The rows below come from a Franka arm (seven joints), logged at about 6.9 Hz.
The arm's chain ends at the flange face. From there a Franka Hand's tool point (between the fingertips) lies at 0.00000 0.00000 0.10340 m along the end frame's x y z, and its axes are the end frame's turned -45 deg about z.
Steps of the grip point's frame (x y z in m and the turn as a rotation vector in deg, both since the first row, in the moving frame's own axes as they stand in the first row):
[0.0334 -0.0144 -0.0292 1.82 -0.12 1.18]
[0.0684 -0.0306 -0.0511 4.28 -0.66 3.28]
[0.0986 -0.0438 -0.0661 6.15 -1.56 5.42]
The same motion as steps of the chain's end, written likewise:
[0.0159 -0.0316 -0.0291 1.20 -1.37 1.18]
[0.0329 -0.0652 -0.0508 2.56 -3.49 3.28]
[0.0483 -0.0944 -0.0655 3.25 -5.45 5.42]

